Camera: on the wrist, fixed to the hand. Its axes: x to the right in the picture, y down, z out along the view.
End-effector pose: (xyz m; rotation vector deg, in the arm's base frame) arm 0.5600 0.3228 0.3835 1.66 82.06 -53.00
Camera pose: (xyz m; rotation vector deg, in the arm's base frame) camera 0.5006 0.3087 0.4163 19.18 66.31 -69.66
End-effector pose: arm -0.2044 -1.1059 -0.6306 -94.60 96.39 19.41
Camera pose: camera -0.1614 -1.1273 -0.5806 -74.48 90.76 0.24
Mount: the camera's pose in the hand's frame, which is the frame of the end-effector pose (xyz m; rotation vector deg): -0.0124 -0.0587 -0.0348 25.36 -2.91 0.20
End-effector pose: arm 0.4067 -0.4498 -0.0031 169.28 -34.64 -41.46
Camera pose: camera 0.4336 -0.3927 0.0257 -148.98 39.12 33.53
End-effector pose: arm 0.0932 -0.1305 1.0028 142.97 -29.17 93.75
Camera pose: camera 0.0783 -0.0632 1.0110 -137.93 8.02 -90.32
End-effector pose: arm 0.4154 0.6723 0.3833 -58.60 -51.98 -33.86
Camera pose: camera 0.3757 0.6161 0.3919 -36.75 -58.71 -19.43
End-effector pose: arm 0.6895 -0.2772 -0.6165 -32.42 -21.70 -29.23
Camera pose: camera 0.6540 -0.3361 -0.6255 -8.68 -29.89 -22.48
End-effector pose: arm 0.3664 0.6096 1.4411 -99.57 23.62 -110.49
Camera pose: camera 0.3230 0.6611 1.4578 -85.16 -1.90 -103.09
